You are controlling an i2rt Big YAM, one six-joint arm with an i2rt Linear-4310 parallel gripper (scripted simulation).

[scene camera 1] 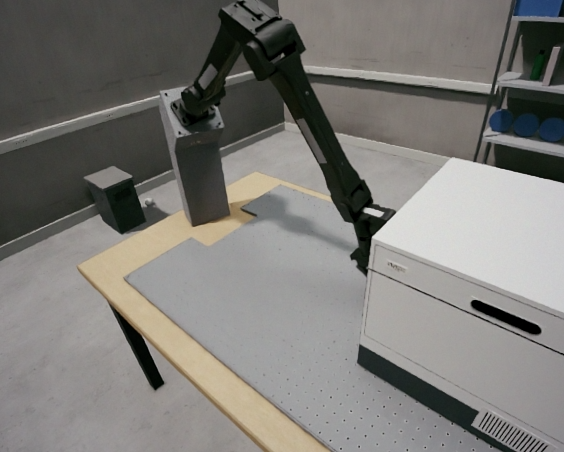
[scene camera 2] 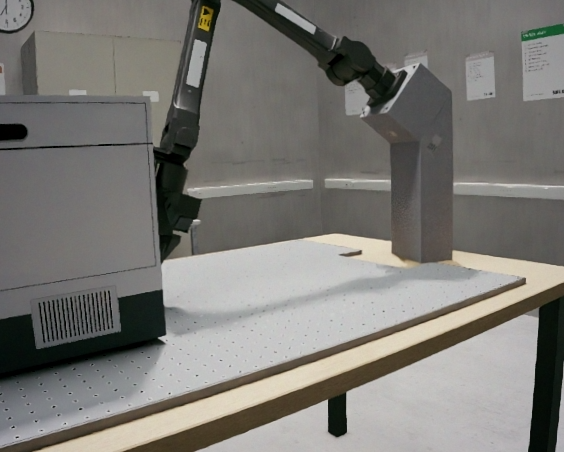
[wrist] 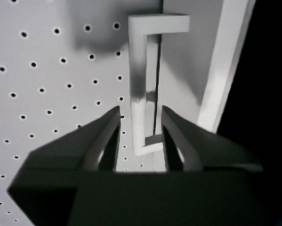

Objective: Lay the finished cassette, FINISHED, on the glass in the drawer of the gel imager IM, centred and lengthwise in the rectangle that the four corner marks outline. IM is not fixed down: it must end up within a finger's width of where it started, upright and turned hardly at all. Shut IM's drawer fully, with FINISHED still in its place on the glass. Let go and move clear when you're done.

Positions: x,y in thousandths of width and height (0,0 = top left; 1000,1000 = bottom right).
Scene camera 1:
gel imager: 809,694
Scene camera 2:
gel imager: 157,614
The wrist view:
my gripper: 498,502
